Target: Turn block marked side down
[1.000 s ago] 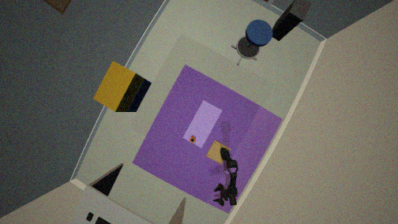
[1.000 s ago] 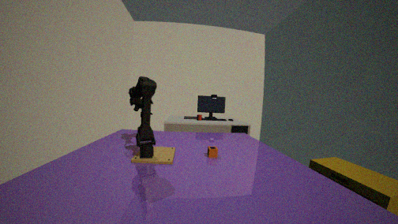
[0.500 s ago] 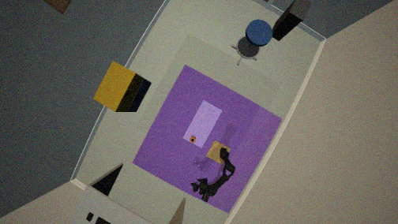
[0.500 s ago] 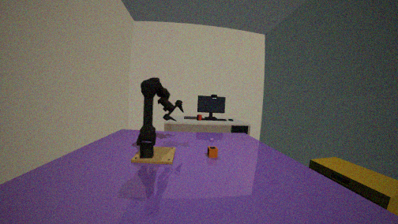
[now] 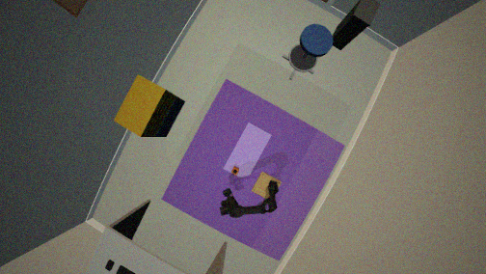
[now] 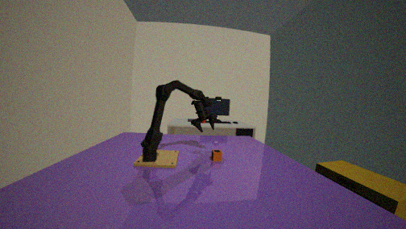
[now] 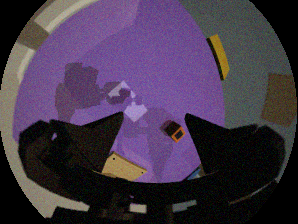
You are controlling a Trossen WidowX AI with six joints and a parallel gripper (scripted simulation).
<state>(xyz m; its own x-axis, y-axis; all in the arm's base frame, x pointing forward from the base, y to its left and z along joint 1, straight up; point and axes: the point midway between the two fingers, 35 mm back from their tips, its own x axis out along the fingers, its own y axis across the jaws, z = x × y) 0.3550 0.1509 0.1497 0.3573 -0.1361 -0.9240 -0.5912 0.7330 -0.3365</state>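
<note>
Now: gripper tip 170 mm to the left of the block and 90 mm above it.
</note>
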